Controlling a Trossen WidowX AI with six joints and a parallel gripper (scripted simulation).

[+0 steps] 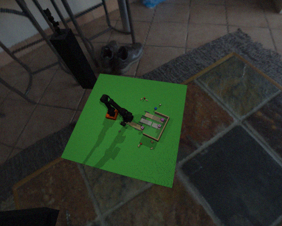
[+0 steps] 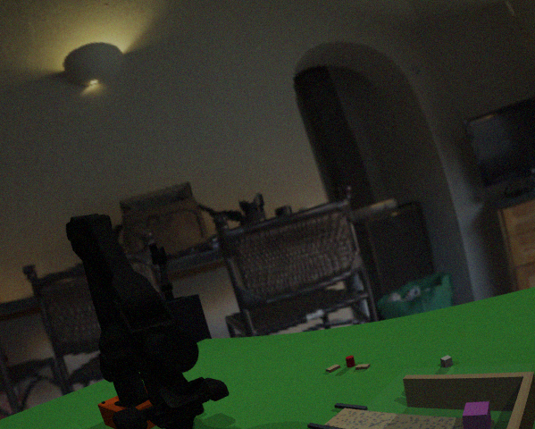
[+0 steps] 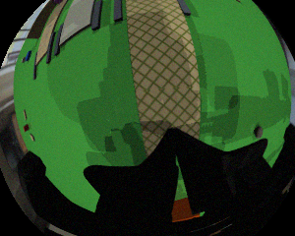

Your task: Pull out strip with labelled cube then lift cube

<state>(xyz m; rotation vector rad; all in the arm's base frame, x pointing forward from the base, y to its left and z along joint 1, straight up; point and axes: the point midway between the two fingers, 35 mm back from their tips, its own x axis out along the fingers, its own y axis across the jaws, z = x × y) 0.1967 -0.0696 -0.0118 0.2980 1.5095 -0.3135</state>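
Now: gripper tip 9 cm short of the tan cross-hatched strip and 4 cm to the left of it.
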